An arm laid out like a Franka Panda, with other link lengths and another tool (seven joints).
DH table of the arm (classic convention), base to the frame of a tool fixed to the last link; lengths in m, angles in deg. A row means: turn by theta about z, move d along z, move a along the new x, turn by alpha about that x. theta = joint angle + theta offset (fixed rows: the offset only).
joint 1: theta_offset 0  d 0.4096  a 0  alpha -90
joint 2: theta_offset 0  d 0  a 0  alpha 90
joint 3: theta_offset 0  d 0.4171  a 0.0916  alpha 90
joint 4: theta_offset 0  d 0  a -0.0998  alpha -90
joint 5: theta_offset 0  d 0.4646  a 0  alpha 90
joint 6: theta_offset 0  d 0  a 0.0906  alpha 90
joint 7: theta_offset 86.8  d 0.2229  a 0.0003  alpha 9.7
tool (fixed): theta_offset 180  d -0.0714  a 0  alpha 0
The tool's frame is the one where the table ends.
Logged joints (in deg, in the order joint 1, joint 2, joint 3, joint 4, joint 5, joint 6, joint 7), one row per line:
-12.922, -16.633, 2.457, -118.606, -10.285, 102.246, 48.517
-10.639, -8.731, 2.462, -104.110, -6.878, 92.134, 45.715
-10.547, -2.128, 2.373, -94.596, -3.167, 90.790, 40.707
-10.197, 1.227, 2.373, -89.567, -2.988, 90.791, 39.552
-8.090, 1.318, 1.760, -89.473, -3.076, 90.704, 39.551
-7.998, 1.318, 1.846, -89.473, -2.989, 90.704, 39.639
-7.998, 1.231, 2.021, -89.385, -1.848, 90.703, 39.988
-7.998, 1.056, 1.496, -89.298, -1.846, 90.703, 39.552
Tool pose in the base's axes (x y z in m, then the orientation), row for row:
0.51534, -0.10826, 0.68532, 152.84, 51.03, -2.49
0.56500, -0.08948, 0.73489, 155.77, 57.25, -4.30
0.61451, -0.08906, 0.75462, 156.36, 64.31, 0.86
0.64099, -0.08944, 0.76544, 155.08, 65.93, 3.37
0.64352, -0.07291, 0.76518, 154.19, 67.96, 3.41
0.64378, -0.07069, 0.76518, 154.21, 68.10, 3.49
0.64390, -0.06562, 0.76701, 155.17, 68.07, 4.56
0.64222, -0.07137, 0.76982, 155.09, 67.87, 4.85
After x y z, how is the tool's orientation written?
As a rotation vector, in degrees.
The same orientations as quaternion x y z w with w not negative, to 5 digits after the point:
0.93562, 0.31238, -0.01524, 0.16373
0.93132, 0.34229, -0.02571, 0.12176
0.92062, 0.37864, 0.00506, 0.09523
0.91551, 0.38922, 0.01989, 0.09978
0.91030, 0.40122, 0.02013, 0.09987
0.91007, 0.40189, 0.02060, 0.09920
0.91159, 0.39990, 0.02679, 0.09146
0.91180, 0.39902, 0.02851, 0.09272

